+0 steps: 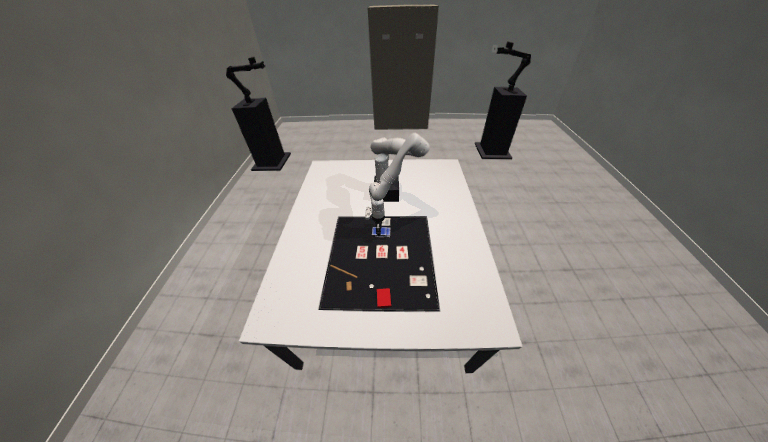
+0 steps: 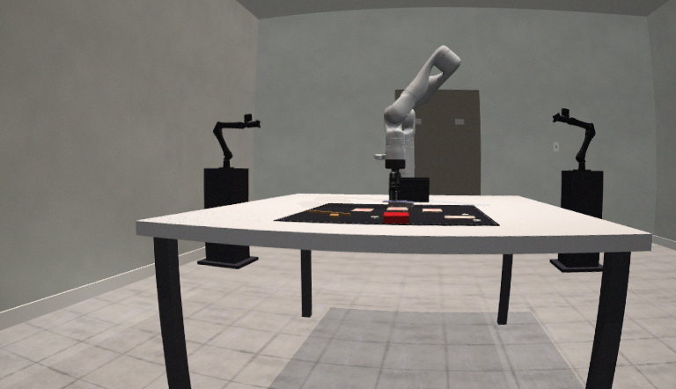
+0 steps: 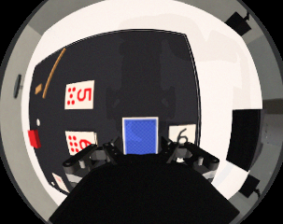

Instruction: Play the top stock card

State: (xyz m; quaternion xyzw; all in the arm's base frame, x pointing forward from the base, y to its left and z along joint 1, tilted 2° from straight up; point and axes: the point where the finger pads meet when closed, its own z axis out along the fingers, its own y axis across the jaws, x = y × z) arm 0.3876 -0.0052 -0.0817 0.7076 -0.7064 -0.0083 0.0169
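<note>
Right now my hand is 1 cm above the blue-backed card. Also, from my hand: wooden stick (28 cm ahead, 18 cm to the right, 3 cm below); then black mat (17 cm ahead, 2 cm to the left, 5 cm below); then black 6 card (9 cm behind, 2 cm to the left, 3 cm below).
</note>
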